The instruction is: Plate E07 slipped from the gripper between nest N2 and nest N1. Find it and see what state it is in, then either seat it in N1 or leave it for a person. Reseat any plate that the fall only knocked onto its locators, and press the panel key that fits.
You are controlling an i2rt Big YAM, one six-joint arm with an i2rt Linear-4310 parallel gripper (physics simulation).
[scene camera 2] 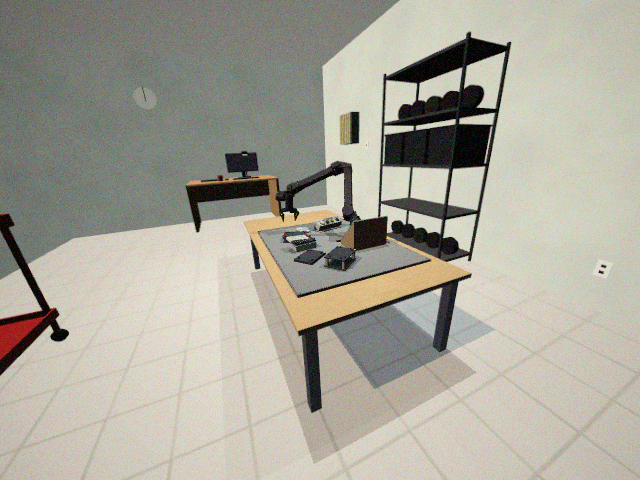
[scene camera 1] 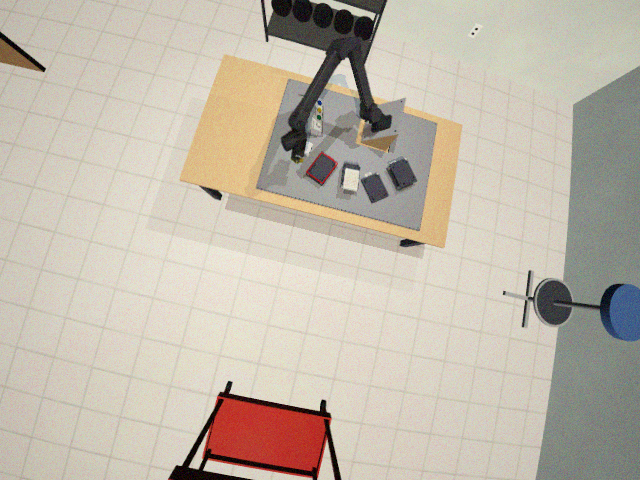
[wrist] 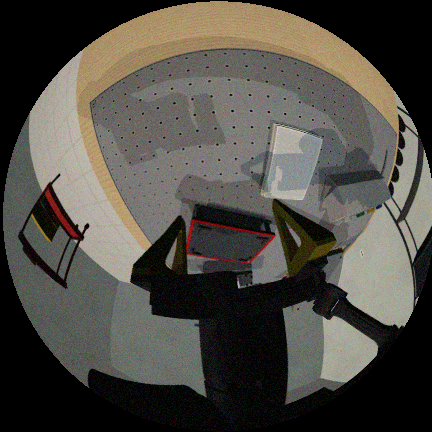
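Pixels of known places: gripper, fingertip midpoint: [scene camera 2: 289, 221] [scene camera 1: 297, 155] [wrist: 227, 210]; arm's base at its link origin: [scene camera 2: 358, 228] [scene camera 1: 381, 124].
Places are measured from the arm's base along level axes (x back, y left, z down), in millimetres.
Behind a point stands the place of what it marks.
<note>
My gripper [scene camera 1: 297, 159] {z 4, x -321, y -457 mm} [scene camera 2: 290, 219] {z 4, x -321, y -457 mm} [wrist: 227, 210] {z 4, x -321, y -457 mm} is open and empty, above the mat's left part. A white plate [scene camera 1: 350, 179] {z 24, x -384, y -129 mm} [scene camera 2: 298, 238] {z 24, x -383, y -103 mm} rests on a dark nest, seen partly in the wrist view. A low dark block [scene camera 1: 374, 187] {z 87, x -372, y 40 mm} [scene camera 2: 309, 256] {z 87, x -381, y 57 mm} and a taller dark nest on posts [scene camera 1: 401, 173] {z 42, x -262, y 182 mm} [scene camera 2: 340, 253] {z 42, x -258, y 203 mm} stand to its right in scene camera 1. A red-rimmed dark holder [scene camera 1: 322, 168] {z 62, x -339, y -302 mm} [wrist: 230, 242] {z 62, x -326, y -317 mm} stands on its left. A flat white rectangle [scene camera 1: 308, 148] {z 87, x -219, y -410 mm} [wrist: 292, 162] {z 87, x -216, y -467 mm} lies beside the gripper. The key panel [scene camera 1: 316, 118] {z 31, x -36, y -388 mm} [scene camera 2: 328, 223] {z 40, x -26, y -373 mm} stands behind. Nest labels and E07's label are unreadable.
An upright brown screen [scene camera 2: 370, 232] {z 5, x 26, y 91 mm} with a wooden side stands near the arm's base and hides part of the grey mat [scene camera 1: 413, 217] {z 100, x -502, y 325 mm} [scene camera 2: 310, 284] {z 101, x -493, y 325 mm}. The mat lies on a wooden table [scene camera 1: 217, 124] {z 114, x -179, y -994 mm} [scene camera 2: 382, 299] {z 114, x -272, y 567 mm}. A black shelf rack [scene camera 2: 466, 77] stands behind.
</note>
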